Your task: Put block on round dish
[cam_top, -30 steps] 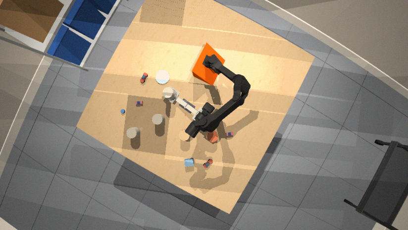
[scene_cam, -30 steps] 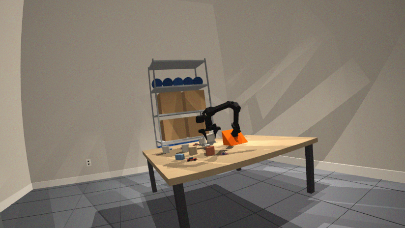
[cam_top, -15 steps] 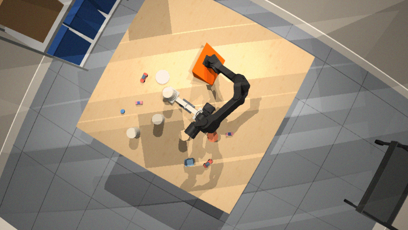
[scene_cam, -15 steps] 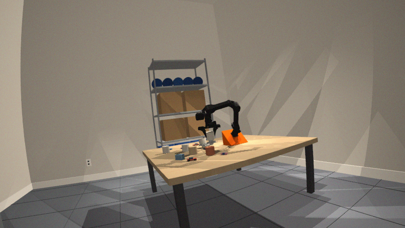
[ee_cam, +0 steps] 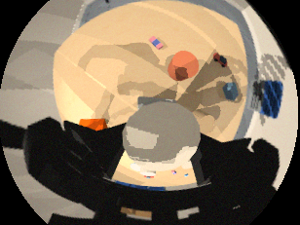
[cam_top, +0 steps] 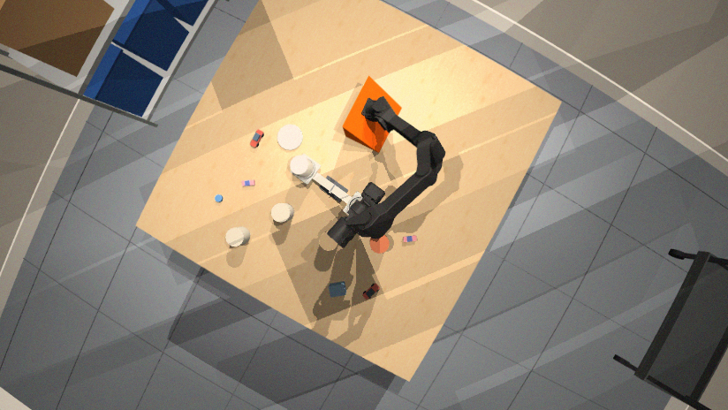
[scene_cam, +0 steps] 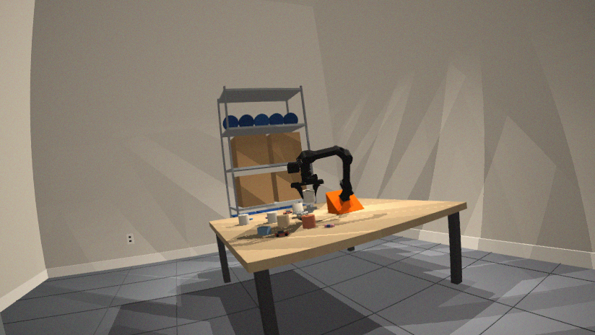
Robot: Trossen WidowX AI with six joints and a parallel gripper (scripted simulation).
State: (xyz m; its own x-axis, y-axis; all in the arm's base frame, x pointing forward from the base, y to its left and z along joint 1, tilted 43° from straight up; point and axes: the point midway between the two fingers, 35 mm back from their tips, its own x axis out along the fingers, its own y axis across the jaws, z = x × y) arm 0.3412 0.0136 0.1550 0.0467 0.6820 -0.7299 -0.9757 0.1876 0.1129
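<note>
My gripper tip is now 60 mm above the small grey block, 10 mm to the left of it and 10 mm past it. From my gripper tip the other things lie so: round pale blue dish (370 mm to the right, 150 mm behind, 140 mm below); then terracotta cup (120 mm to the left, 110 mm below, 70 mm ahead); then blue cube (320 mm ahead, 120 mm below, 40 mm to the left).
</note>
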